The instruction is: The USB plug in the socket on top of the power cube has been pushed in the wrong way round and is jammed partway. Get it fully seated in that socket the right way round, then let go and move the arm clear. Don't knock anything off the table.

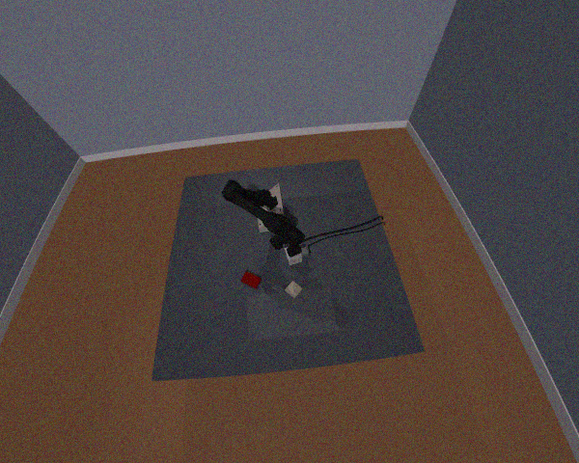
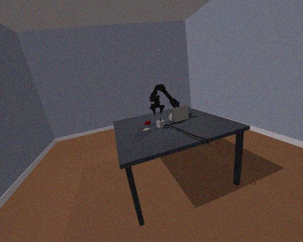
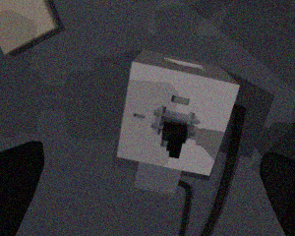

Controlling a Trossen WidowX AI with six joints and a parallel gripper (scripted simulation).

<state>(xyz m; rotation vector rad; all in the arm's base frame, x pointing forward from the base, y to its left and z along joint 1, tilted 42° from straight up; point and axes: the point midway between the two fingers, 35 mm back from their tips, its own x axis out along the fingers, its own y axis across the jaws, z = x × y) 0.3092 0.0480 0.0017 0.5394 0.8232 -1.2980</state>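
My gripper tip is 1 cm past the dark USB plug, 2 cm to the right of it and 7 cm above it. The rest, counted from my gripper tip: red block (7 cm ahead, 23 cm to the right, 15 cm below); white block (17 cm ahead, 2 cm to the right, 16 cm below).
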